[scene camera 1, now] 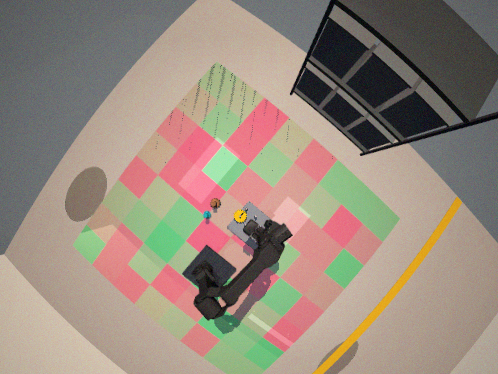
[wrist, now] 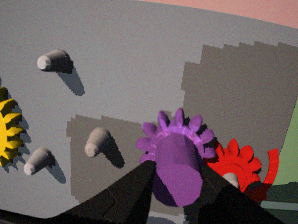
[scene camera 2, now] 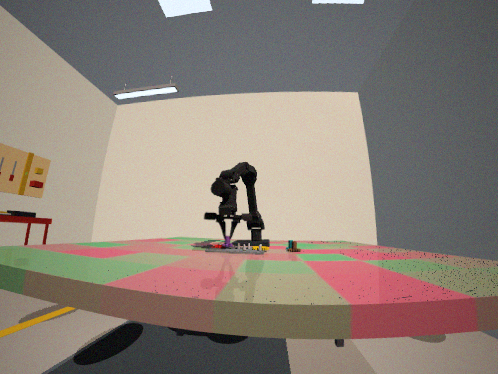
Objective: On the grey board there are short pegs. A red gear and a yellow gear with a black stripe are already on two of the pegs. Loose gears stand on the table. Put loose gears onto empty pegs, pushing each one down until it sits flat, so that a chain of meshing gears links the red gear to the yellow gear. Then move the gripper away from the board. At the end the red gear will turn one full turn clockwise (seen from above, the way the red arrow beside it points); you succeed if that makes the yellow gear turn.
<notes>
The pictures show: my gripper, a purple gear and a red gear.
My gripper is seen too in the wrist view.
</notes>
